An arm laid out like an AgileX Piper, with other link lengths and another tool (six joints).
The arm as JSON. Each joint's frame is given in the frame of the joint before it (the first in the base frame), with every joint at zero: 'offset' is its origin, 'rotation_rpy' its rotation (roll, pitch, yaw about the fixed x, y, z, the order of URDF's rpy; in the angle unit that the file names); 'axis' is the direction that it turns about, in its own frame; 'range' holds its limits. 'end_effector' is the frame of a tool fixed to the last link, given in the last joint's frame.
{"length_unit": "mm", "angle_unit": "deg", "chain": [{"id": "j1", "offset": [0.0, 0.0, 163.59], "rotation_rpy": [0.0, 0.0, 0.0], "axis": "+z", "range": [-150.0, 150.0]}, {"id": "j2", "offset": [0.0, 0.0, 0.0], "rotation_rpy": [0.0, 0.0, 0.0], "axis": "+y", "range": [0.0, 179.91]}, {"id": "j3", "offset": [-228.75, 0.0, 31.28], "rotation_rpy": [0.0, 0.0, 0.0], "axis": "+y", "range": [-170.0, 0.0]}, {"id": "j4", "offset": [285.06, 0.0, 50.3], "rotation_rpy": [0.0, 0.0, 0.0], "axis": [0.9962, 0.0, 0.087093], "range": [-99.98, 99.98]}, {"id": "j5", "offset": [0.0, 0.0, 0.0], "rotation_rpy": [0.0, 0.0, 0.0], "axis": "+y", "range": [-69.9, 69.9]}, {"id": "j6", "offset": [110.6, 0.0, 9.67], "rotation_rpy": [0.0, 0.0, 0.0], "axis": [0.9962, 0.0, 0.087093], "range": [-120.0, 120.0]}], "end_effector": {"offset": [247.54, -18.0, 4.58], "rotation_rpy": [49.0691, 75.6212, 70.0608]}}
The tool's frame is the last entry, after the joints.
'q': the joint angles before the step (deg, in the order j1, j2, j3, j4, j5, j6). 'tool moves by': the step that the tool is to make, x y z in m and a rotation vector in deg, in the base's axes. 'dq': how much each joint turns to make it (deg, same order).
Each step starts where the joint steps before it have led.
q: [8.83, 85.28, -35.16, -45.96, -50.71, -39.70]
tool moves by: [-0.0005, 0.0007, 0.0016, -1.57, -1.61, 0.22]
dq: [0.00, 0.00, 0.00, -0.01, -0.13, -2.25]
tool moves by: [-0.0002, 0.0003, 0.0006, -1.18, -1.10, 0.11]
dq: [0.00, 0.01, 0.00, 0.01, -0.01, -1.63]
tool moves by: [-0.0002, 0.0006, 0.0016, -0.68, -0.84, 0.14]
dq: [0.00, 0.00, -0.06, -0.01, -0.12, -1.04]
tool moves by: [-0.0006, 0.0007, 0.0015, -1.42, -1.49, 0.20]
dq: [-0.01, -0.01, 0.01, 0.00, -0.15, -2.07]
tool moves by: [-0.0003, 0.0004, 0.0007, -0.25, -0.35, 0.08]
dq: [0.01, -0.01, 0.00, 0.01, -0.09, -0.43]
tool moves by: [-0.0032, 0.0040, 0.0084, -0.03, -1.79, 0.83]
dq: [0.01, 0.02, -0.01, 0.00, -1.50, -1.30]
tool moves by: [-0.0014, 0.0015, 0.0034, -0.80, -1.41, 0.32]
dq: [-0.01, 0.00, 0.01, 0.00, -0.54, -1.57]
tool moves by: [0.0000, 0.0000, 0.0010, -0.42, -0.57, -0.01]
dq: [0.00, 0.00, 0.00, 0.11, -0.08, -0.76]
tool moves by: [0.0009, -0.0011, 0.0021, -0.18, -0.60, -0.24]
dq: [0.01, 0.00, 0.00, 0.47, -0.14, -0.82]
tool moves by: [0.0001, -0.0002, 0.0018, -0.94, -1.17, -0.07]
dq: [0.00, -0.02, 0.00, 0.22, -0.11, -1.61]
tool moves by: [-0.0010, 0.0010, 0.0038, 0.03, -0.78, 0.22]
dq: [-0.01, 0.01, -0.01, 0.13, -0.62, -0.60]
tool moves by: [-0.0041, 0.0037, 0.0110, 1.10, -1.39, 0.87]
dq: [-0.01, 0.00, 0.02, 0.15, -1.98, -0.28]
